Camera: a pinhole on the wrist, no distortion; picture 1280 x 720 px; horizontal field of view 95.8 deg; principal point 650.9 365.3 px. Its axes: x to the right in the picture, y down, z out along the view. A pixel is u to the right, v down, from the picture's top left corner.
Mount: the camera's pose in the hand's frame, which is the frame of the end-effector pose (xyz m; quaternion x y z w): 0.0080 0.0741 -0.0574 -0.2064 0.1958 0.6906 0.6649
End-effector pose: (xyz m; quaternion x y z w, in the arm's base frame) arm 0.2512 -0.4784 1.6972 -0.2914 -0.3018 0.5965 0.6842
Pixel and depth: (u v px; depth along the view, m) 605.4 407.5 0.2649
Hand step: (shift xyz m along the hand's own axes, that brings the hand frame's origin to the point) -0.0172 0.2002 0.1759
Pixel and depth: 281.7 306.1 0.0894
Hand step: 0.0167 0.0754 0.0487
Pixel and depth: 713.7 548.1 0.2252
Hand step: -0.0694 0.2145 0.1177
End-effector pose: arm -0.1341 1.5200 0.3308 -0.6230 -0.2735 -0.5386 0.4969
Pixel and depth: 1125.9 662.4 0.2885
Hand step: -0.1545 0.4240 0.0545
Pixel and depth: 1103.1 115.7 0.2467
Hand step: 0.1024 0.3743 0.0446
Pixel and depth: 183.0 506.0 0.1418
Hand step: -0.0265 0.0539 0.1239
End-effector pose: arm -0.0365 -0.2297 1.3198 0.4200 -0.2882 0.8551 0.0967
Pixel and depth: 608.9 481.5 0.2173
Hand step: -0.0405 0.1776 0.1332
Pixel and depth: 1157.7 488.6 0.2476
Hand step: -0.0575 0.3887 0.0315
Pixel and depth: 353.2 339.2 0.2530
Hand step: 0.0171 0.1033 0.2257
